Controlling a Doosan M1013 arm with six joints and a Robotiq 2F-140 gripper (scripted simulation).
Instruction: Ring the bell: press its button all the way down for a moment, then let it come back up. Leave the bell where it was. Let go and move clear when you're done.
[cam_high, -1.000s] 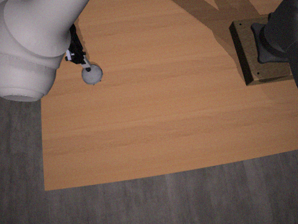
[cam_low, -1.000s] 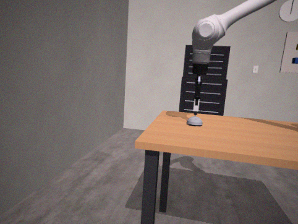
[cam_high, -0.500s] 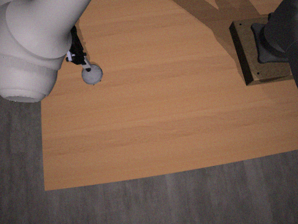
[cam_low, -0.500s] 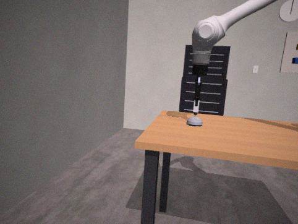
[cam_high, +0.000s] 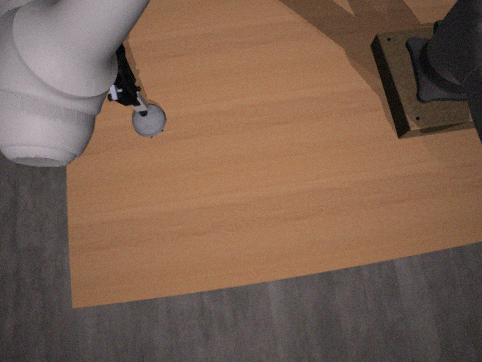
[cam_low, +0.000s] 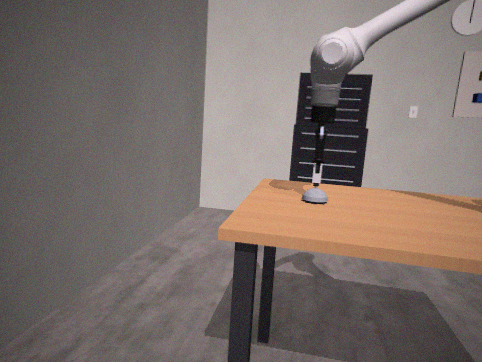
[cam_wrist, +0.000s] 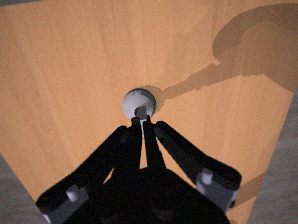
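Now: hand 40 mm above the dark button and 10 mm to the right of it.
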